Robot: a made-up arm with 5 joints.
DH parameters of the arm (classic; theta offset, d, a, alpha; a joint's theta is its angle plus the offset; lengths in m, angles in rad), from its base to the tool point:
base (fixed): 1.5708 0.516 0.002 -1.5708
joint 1: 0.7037 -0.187 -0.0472 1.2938
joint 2: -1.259 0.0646 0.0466 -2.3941
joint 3: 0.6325 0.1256 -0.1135 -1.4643
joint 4: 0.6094 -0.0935 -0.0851 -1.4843
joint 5: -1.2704 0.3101 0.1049 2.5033
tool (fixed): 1.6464 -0.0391 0 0
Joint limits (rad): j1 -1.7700..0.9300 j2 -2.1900..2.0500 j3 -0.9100..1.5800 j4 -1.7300..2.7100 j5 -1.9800..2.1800
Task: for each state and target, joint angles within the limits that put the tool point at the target. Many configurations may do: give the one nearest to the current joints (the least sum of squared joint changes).
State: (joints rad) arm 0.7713 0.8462 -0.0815 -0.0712 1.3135
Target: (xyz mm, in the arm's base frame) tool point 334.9 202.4 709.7
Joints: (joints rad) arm 0.7219 1.4702 -0.9100 -0.2661 0.8268
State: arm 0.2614 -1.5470 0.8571 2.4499 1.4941
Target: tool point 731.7 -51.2 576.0
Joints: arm -0.0772 -1.2136 1.4416 1.9121 2.1800
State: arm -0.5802 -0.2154 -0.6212 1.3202 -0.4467
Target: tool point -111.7 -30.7 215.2
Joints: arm -0.4583 -0.1972 -0.7895 1.2438 -0.3659
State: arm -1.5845 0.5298 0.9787 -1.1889 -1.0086
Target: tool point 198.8 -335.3 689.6
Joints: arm -1.7700 0.2932 1.5145 -0.8940 -1.4617
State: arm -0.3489 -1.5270 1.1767 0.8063 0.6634
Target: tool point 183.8 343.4 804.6
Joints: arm -0.5397 -0.6911 0.6881 0.7707 0.7391
